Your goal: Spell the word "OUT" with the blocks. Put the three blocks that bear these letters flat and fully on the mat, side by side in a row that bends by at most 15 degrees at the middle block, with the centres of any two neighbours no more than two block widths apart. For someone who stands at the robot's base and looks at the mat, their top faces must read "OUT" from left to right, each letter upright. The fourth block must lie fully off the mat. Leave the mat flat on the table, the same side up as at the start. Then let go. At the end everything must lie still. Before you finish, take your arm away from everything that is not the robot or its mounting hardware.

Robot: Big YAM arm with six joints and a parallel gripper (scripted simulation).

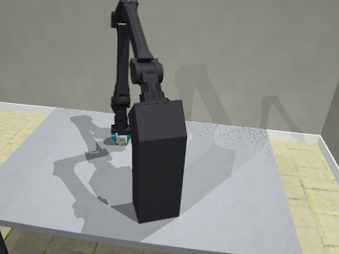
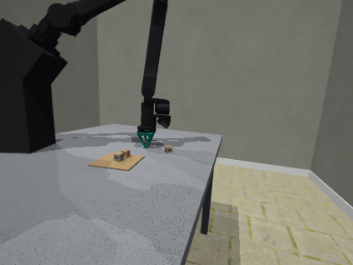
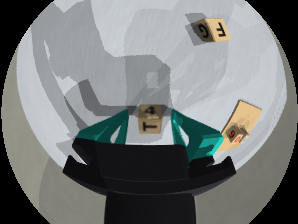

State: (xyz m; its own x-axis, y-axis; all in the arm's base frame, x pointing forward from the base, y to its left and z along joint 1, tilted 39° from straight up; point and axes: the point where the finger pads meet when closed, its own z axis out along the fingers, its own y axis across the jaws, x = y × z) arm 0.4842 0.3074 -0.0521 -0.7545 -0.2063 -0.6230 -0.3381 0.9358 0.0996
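Right now the tan mat is 210 mm to the right of my hand, 40 mm ahead of it and 10 mm below it.
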